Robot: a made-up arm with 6 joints.
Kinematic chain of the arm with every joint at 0, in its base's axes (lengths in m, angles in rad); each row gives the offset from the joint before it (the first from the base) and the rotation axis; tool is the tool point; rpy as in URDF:
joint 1: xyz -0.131 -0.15 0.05 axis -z
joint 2: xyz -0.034 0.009 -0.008 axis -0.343 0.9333 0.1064
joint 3: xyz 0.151 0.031 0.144 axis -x
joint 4: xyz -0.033 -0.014 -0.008 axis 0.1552 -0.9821 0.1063
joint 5: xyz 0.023 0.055 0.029 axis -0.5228 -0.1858 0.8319
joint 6: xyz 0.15 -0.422 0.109 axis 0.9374 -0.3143 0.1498
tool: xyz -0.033 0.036 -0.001 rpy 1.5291 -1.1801 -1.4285
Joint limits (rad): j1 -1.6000..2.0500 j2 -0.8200..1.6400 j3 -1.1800..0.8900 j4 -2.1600..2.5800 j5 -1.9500..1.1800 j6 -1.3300..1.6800
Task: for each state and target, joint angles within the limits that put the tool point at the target. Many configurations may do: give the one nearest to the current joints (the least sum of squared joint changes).
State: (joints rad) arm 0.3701 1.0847 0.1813 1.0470 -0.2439 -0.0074
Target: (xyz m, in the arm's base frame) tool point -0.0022 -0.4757 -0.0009
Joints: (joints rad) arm 0.2495 1.3250 0.0087 1.2224 -0.5449 -0.0562
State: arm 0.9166 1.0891 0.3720 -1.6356 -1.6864 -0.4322
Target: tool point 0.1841 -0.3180 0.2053
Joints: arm 0.9048 1.5062 0.1077 -1.1236 -1.4325 -0.4522
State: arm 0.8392 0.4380 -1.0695 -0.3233 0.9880 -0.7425
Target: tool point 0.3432 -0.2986 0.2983
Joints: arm 0.1507 -0.1238 -0.9790 -0.5027 1.1152 -0.7136
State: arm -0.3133 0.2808 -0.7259 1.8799 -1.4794 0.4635
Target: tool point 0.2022 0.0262 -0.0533
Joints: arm -0.2049 -0.0228 -0.6931 2.0748 -1.4261 0.4428
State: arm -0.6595 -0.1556 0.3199 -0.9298 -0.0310 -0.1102
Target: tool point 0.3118 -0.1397 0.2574
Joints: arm -0.6247 0.0276 0.3039 -0.9320 0.2616 -0.0880
